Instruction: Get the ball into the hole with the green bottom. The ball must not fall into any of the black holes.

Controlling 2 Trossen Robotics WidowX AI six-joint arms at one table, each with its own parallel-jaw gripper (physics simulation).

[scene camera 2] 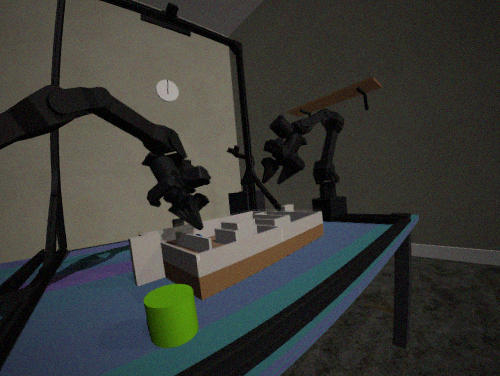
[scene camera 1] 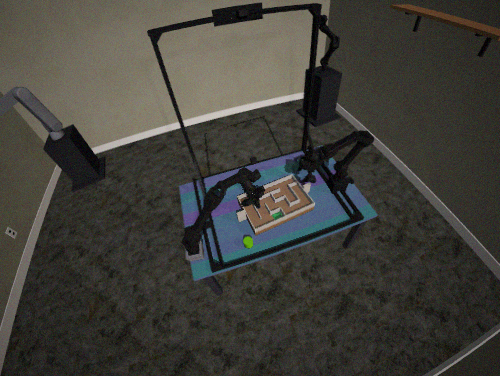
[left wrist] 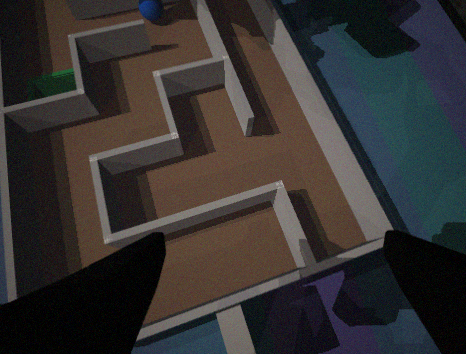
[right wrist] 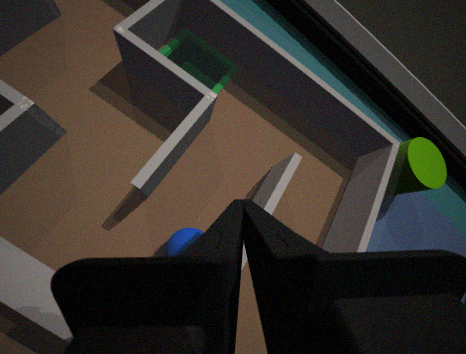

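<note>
The blue ball (scene camera 2: 199, 235) (left wrist: 150, 9) (right wrist: 184, 241) is inside the maze box (scene camera 2: 260, 255) (left wrist: 332, 150) (right wrist: 300, 100), on its brown floor near a short inner wall. The green-bottomed hole (scene camera 1: 277, 215) (left wrist: 52, 84) (right wrist: 200, 62) lies in a walled corner against the outer wall nearest the green cylinder's side. I cannot make out black holes among the dark shadows. My right gripper (scene camera 1: 257, 204) (scene camera 2: 201, 227) (right wrist: 241, 207) is shut and empty, tips low over the maze; in its wrist view the fingers partly cover the ball. My left gripper (scene camera 1: 303, 177) (scene camera 2: 272, 181) (left wrist: 272, 241) is open and empty, above the maze's far end.
A bright green cylinder (scene camera 1: 248, 242) (scene camera 2: 171, 316) (right wrist: 427, 162) stands on the table just outside the maze. Pale handles stick out at the maze's left end (scene camera 1: 242, 215) (scene camera 2: 147, 260) and right end (scene camera 1: 306, 188). A black frame (scene camera 1: 170, 90) rises around the table.
</note>
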